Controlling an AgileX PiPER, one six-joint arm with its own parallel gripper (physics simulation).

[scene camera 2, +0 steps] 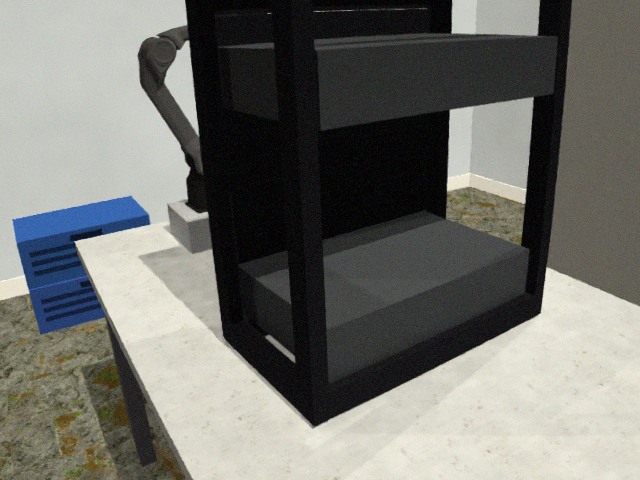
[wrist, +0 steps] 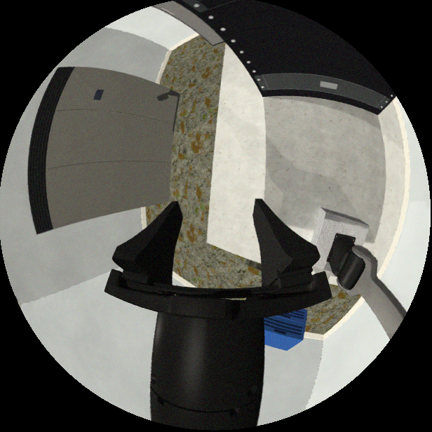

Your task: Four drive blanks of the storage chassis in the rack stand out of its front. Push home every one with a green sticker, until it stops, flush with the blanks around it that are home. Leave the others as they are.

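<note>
The black rack (scene camera 2: 306,232) (wrist: 310,45) stands on the table. In the scene view it is seen from behind and the side, with a dark grey chassis box (scene camera 2: 439,77) high up and another grey box (scene camera 2: 423,289) at its bottom. In the wrist view part of the rack's front shows at the top, with a grey panel bearing a pale label. The drive blanks and their stickers do not show in either view. My gripper (wrist: 216,207) is open and empty, with its fingers wide apart, away from the rack. In the scene view the rack hides the gripper.
The arm's grey base block (scene camera 2: 188,224) (wrist: 345,220) stands on the pale table (scene camera 2: 155,320) (wrist: 237,150) in front of the rack. Blue crates (scene camera 2: 82,222) (wrist: 285,332) stand beyond the table's edge. A large grey-brown cabinet (scene camera 2: 604,155) (wrist: 110,145) stands beside the table.
</note>
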